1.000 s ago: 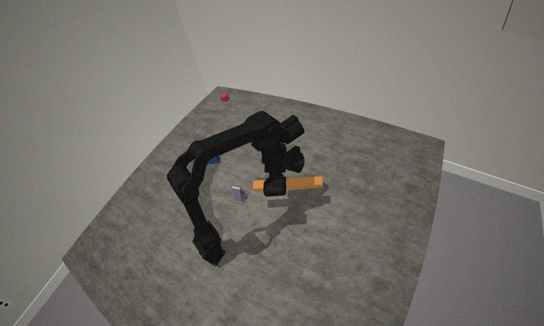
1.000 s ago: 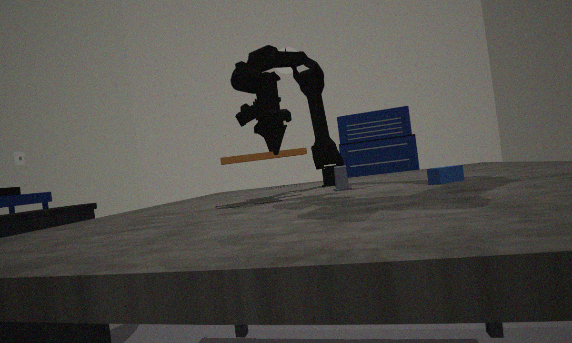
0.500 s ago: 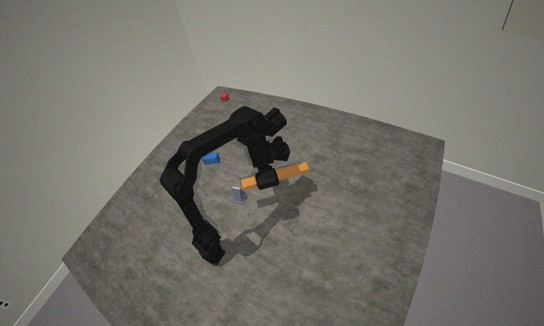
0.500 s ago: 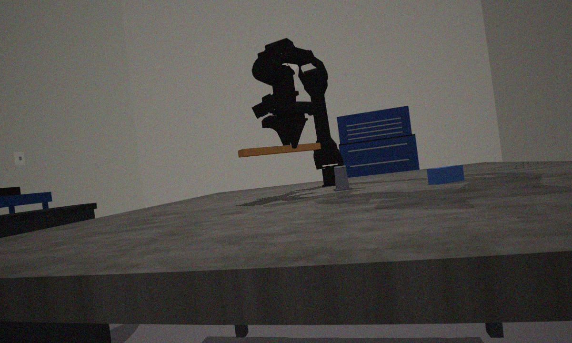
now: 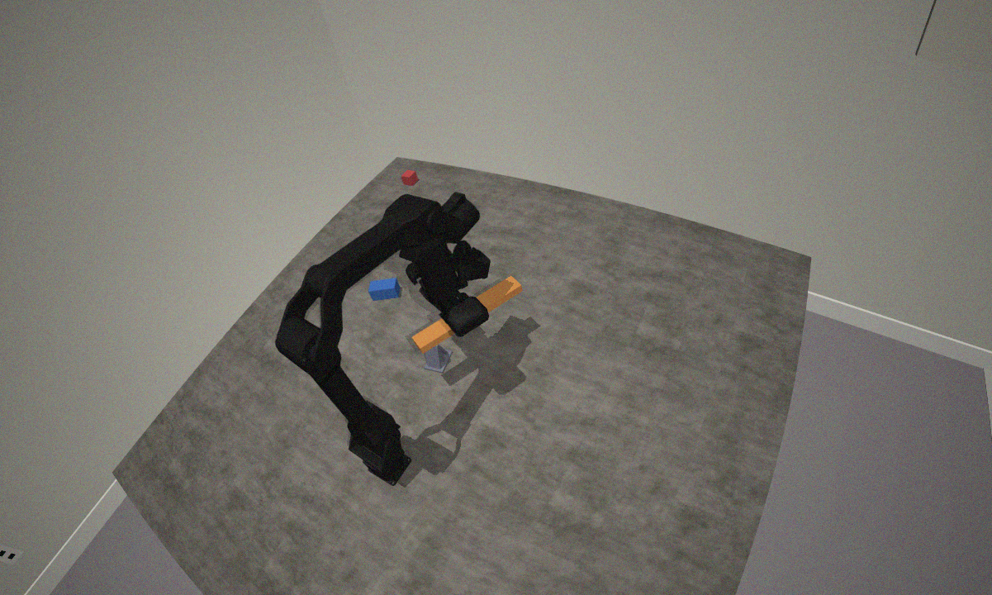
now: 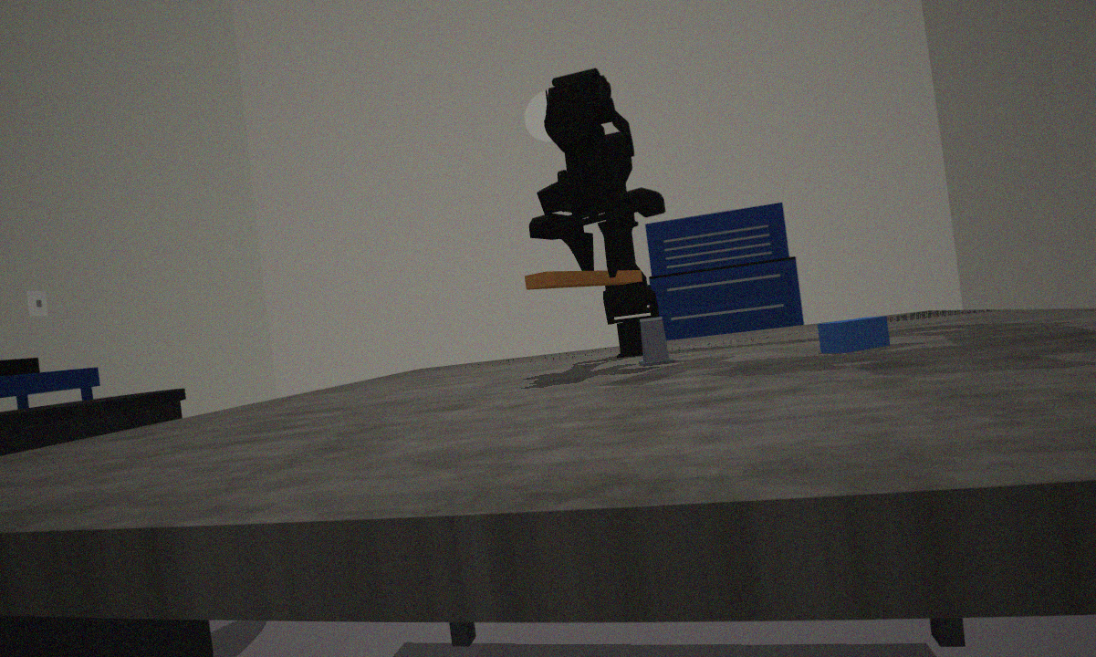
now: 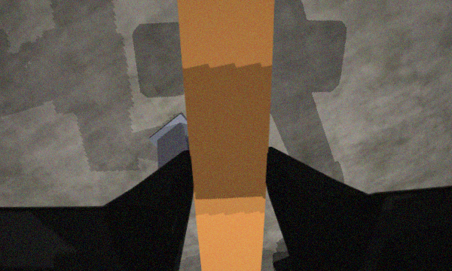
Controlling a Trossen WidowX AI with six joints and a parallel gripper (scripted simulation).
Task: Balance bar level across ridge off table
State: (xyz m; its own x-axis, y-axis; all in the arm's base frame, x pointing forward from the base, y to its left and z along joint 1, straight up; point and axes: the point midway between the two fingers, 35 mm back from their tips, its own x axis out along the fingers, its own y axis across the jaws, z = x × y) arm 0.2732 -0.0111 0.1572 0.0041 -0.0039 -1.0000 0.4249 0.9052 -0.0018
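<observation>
My gripper tip is 2 cm short of the orange bar and 1 cm to the left of it. From my gripper tip the other things lie so: small red cube (51 cm to the left, 47 cm ahead, 11 cm below); then blue block (28 cm to the left, 11 cm below, 7 cm ahead).
</observation>
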